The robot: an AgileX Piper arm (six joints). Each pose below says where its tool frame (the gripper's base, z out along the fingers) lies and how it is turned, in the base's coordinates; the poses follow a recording.
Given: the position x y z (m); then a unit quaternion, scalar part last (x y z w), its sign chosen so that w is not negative.
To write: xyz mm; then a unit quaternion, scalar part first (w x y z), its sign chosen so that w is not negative. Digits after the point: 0 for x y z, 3 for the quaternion.
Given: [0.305, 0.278, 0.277, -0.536, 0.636, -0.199, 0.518]
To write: [305, 278, 277, 0.518, -0.536, 0.636, -0.199]
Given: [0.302, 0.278, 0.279, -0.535, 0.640, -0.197, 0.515]
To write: [302, 278, 279, 0.515, -0.535, 0.640, -0.197]
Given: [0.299, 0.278, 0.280, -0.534, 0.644, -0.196, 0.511]
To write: [299, 278, 280, 0.511, -0.534, 0.644, -0.196]
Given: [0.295, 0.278, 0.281, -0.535, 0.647, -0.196, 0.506]
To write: [295, 278, 281, 0.506, -0.535, 0.647, -0.196]
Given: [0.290, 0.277, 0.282, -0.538, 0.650, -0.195, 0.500]
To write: [290, 277, 282, 0.500, -0.538, 0.650, -0.195]
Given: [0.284, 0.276, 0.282, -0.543, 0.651, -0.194, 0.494]
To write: [284, 276, 282, 0.494, -0.543, 0.651, -0.194]
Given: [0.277, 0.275, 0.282, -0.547, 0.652, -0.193, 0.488]
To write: [277, 275, 282, 0.488, -0.547, 0.652, -0.193]
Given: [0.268, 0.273, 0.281, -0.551, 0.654, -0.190, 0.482]
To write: [268, 273, 281, 0.482, -0.551, 0.654, -0.190]
